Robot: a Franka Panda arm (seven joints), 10 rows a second.
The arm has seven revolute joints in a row. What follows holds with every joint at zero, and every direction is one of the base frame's. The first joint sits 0.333 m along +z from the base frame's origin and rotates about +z. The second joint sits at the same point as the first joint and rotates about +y. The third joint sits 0.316 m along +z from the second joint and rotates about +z. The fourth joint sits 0.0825 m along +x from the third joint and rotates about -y. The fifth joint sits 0.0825 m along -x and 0.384 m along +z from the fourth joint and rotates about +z. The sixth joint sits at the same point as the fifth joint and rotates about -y. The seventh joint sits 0.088 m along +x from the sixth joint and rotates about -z. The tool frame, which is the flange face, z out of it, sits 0.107 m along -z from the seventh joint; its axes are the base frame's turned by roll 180, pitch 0 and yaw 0 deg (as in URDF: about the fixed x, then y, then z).
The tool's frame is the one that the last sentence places.
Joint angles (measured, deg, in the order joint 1, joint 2, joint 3, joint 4, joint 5, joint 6, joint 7), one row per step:
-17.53 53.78 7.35 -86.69 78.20 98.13 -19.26
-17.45 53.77 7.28 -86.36 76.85 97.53 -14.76
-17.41 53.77 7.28 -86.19 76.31 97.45 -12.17
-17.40 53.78 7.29 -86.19 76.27 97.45 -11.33
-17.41 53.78 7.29 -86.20 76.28 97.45 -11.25
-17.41 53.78 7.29 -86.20 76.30 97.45 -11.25
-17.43 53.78 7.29 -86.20 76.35 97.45 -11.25
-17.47 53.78 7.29 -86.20 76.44 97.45 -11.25
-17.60 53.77 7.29 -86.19 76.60 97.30 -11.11
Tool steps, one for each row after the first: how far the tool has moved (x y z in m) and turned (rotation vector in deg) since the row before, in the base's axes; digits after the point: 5 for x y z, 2 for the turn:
-0.00044 0.00079 0.00129 0.13 4.17 0.79
0.00020 0.00029 0.00058 0.02 2.41 0.10
-0.00006 0.00022 -0.00013 0.09 0.83 -0.08
-0.00005 -0.00010 -0.00005 0.02 0.09 -0.03
0.00003 0.00000 0.00002 0.01 0.00 -0.02
0.00005 -0.00023 0.00005 0.03 0.00 -0.06
0.00008 -0.00047 0.00010 0.06 -0.01 -0.11
0.00005 -0.00127 0.00052 0.23 0.11 -0.18

